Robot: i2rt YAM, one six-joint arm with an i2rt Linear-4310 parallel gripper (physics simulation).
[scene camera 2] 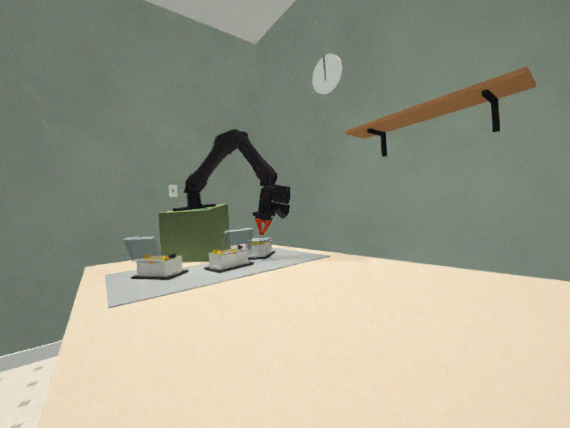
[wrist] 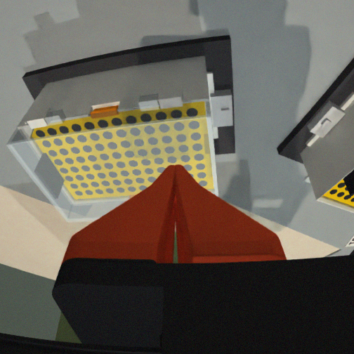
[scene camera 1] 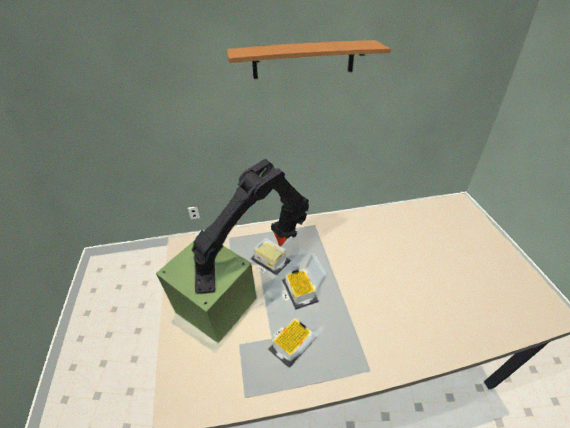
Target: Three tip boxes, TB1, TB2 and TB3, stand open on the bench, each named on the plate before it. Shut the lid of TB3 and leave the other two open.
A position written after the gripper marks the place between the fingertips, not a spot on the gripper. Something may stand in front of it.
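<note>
Grey mat (wrist: 281,64). Gripper (wrist: 174,176).
</note>
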